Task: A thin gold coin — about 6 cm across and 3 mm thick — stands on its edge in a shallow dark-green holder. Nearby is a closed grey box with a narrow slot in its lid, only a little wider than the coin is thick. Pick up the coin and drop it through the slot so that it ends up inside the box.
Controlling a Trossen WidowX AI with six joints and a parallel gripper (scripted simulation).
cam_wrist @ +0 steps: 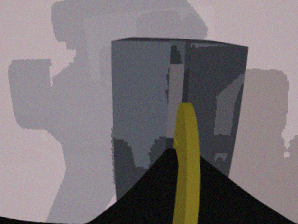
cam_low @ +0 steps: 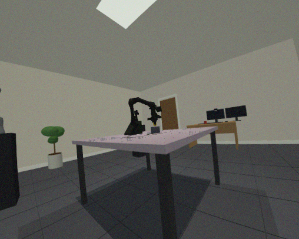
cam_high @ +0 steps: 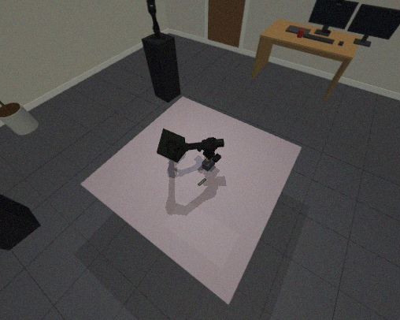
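Now: the gold coin 2 cm above my gripper tip.
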